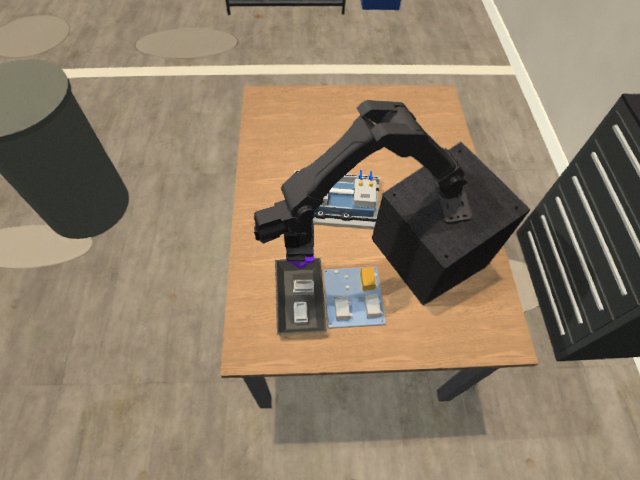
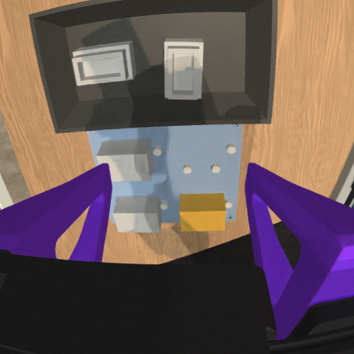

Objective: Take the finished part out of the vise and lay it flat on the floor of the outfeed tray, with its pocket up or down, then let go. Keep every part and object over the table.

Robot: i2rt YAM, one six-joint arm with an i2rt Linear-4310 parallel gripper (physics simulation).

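Places are measured from the arm's base along level axes (x ahead, y left, z up), in metres.
Pixels of known places: gripper, fingertip midpoint: (image 1: 301,257); arm's base, origin of the base link: (image 1: 450,189).
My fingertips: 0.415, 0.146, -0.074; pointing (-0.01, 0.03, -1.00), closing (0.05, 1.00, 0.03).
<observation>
For each thing: its top centre in the pictures, then the offset to it from my fingertips, as dx, dy, dz. "pt": a spot on its surface instead. Level surfaces: height alone.
- dark outfeed tray, surface spot: (image 1: 279,299) pt +0.068, +0.041, -0.178
- grey vise, middle of its top: (image 1: 336,185) -0.129, -0.323, -0.114
- light blue plate, middle of its top: (image 1: 353,295) -0.155, +0.030, -0.205
- yellow block, middle of its top: (image 1: 368,276) -0.203, -0.015, -0.169
- wooden table, its level: dz -0.213
Two pale grey parts lie flat, pockets up and apart, on the floor of the dark outfeed tray (image 1: 279,299) (image 2: 260,65). One part (image 1: 303,285) (image 2: 183,70) is nearer the vise; the other part (image 1: 300,312) (image 2: 102,65) is turned roughly a quarter turn to it. My gripper (image 1: 301,262) (image 2: 177,174) is open, its purple fingers apart with no part between them. It hangs above the tray's end nearest the vise, clear of both parts. The blue and grey vise (image 1: 341,201) stands behind, partly hidden by the arm.
A light blue plate (image 1: 356,322) (image 2: 200,137) beside the tray bears two grey blocks (image 1: 342,307) (image 1: 373,305), a yellow block (image 1: 368,278) (image 2: 202,212) and several pegs. The black robot base (image 1: 449,227) stands on the right of the wooden table (image 1: 413,341).
</observation>
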